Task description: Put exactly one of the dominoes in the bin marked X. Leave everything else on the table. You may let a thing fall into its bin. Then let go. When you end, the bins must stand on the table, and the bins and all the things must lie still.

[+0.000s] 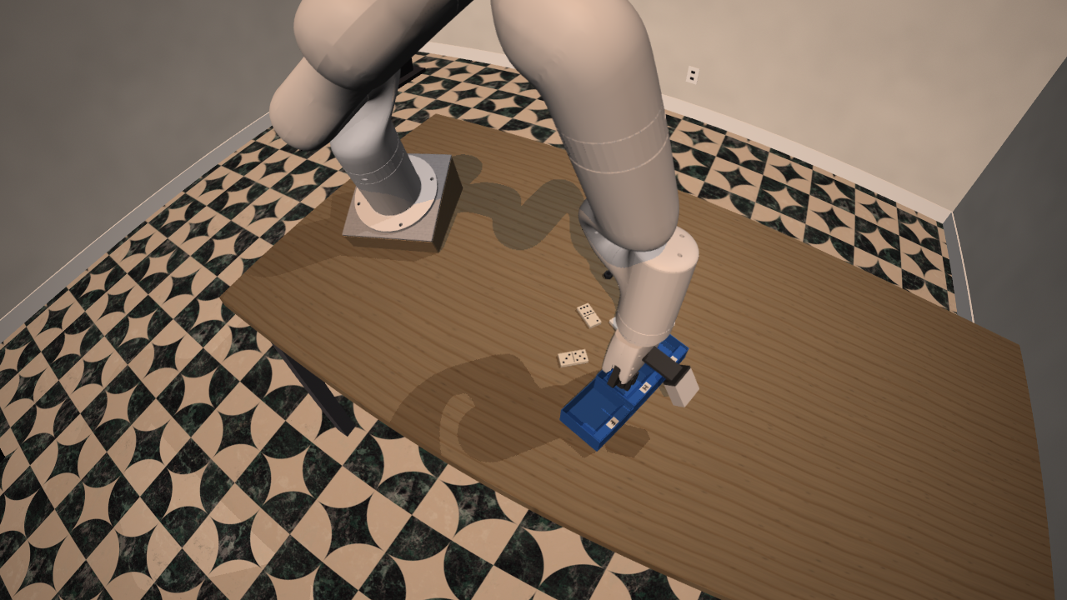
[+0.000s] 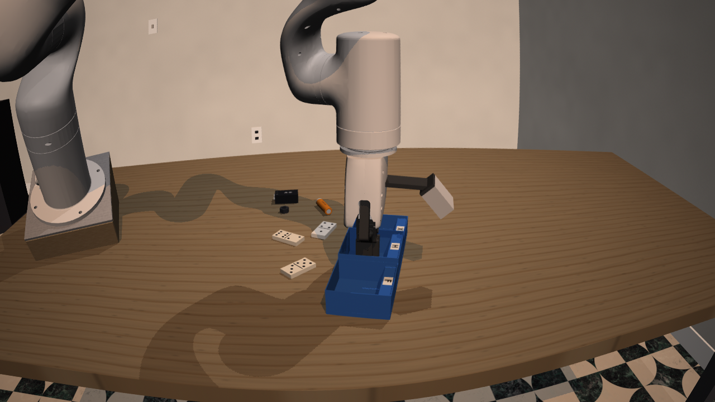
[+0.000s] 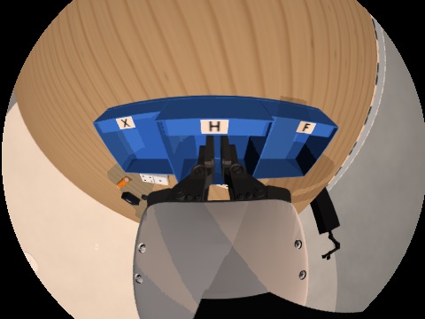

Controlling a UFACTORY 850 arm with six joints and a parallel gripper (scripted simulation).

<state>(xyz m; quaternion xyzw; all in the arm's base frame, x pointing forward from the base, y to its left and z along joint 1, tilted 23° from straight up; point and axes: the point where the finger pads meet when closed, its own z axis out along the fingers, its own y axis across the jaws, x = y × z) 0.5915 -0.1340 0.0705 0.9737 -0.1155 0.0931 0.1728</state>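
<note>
Now: hand 10 mm short of the bin marked X and 10 mm above it. From my hand the other things lie so: orange battery 220 mm to the left, 50 mm behind, 30 mm below; black box 280 mm to the left, 130 mm behind, 30 mm below; black nut 230 mm to the left, 120 mm behind, 30 mm below.
</note>
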